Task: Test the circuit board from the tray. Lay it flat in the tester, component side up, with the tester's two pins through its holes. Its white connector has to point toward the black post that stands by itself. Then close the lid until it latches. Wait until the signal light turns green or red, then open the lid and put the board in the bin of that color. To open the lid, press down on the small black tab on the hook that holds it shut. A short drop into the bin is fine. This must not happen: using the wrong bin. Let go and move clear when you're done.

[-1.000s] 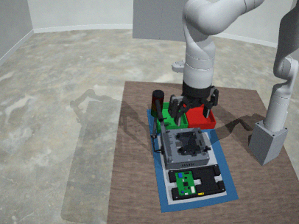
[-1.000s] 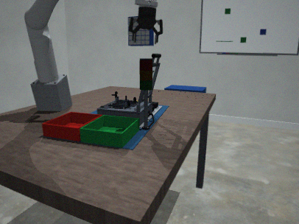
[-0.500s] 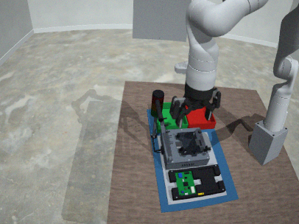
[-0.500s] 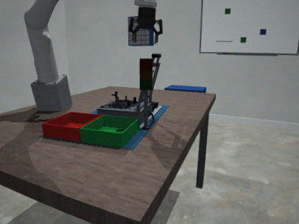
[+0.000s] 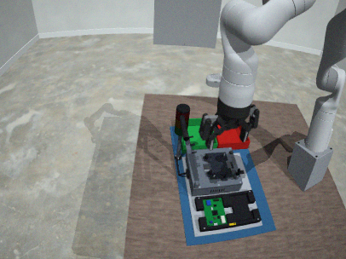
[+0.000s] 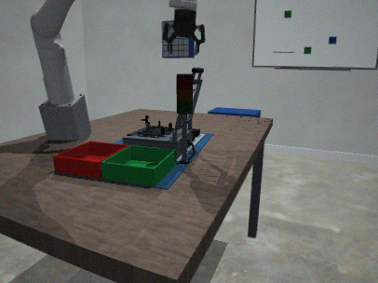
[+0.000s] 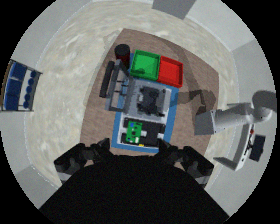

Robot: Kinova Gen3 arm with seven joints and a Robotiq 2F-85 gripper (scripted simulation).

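My gripper is now 3 cm past the green circuit board, 5 cm to the right of it and 31 cm above it. Round my hand: clear lid 8 cm ahead, 11 cm to the right, 14 cm below; red bin 11 cm behind, 34 cm to the right, 31 cm below; green bin 4 cm ahead, 32 cm to the right, 31 cm below.
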